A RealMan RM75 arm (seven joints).
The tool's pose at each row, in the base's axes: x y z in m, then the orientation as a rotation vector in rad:
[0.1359 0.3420 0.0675 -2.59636 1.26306 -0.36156]
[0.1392 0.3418 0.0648 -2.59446 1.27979 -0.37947]
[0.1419 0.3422 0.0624 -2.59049 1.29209 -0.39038]
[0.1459 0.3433 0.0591 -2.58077 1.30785 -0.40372]
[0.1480 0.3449 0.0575 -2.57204 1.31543 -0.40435]
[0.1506 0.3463 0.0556 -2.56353 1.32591 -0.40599]
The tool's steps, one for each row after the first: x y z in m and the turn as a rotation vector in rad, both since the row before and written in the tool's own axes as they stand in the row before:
[0.0018 -0.0015 0.0036 -0.00248 0.01544 0.00835]
[0.0009 -0.0015 0.0032 -0.00028 0.00919 0.00734]
[0.0010 -0.0026 0.0045 0.00311 0.01015 0.01133]
[-0.0003 -0.0020 0.0023 0.00358 0.00002 0.00767]
[0.0000 -0.0022 0.0028 0.00222 0.00153 0.00906]

